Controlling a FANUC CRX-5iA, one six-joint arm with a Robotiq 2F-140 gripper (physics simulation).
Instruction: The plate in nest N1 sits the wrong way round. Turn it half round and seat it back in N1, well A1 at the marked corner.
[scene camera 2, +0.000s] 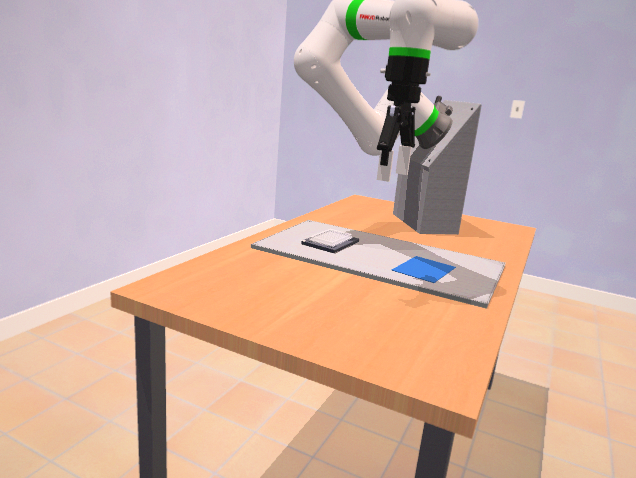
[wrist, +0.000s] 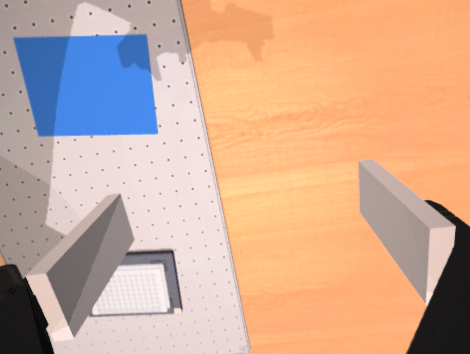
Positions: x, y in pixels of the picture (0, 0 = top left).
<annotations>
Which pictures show my gripper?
Scene camera 2 and the wrist view: all of them.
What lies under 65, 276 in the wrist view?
My gripper.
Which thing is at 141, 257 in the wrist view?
A dark grey nest.
</annotations>
